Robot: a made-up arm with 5 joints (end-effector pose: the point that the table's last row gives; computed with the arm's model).
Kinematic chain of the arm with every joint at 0, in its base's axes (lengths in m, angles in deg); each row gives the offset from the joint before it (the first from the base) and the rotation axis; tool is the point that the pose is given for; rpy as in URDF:
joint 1: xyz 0.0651 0 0.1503 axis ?
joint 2: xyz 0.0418 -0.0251 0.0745 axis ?
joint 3: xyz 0.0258 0 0.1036 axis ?
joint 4: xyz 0.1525 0 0.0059 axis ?
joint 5: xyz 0.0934 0.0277 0 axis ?
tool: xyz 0 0 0 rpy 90 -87.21 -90
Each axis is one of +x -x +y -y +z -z.
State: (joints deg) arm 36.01 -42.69 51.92 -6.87 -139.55
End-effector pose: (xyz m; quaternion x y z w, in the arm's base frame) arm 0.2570 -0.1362 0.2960 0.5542 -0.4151 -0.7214 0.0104
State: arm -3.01 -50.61 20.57 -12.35 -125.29
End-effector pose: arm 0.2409 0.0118 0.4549 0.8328 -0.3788 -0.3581 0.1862
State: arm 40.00 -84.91 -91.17 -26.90 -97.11
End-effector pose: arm -0.1612 0.1933 0.2278 -0.2756 0.4784 -0.7833 0.2859
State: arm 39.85 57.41 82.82 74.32 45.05
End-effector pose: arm 0.0304 0.0324 0.2097 0.5814 0.6675 0.0098 0.4651
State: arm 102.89 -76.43 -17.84 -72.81 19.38
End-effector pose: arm 0.1036 0.1565 0.4467 0.6756 0.3942 -0.4261 0.4546
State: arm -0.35 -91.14 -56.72 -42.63 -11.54
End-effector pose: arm -0.2213 0.0009 0.3077 -0.0817 0.6343 -0.0936 0.7631
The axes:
joint 1: -z
joint 2: +y
joint 3: +y
joint 4: +y
joint 5: -x

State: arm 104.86 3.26 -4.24 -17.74 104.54
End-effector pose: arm -0.0130 -0.3044 0.3652 -0.7909 0.1870 -0.0158 0.5825
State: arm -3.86 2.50 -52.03 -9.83 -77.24
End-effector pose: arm 0.2786 0.0170 0.5274 0.6447 -0.7174 -0.1630 0.2080
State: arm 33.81 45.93 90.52 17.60 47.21
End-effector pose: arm 0.0198 0.0335 0.1281 0.3345 0.4114 0.0784 0.8442
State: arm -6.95 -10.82 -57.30 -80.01 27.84
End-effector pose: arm 0.0844 0.0050 0.5244 0.1375 0.8632 0.1339 0.4670
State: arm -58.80 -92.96 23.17 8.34 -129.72
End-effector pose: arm 0.0778 0.0260 0.4724 0.9644 0.0955 -0.1479 0.1973
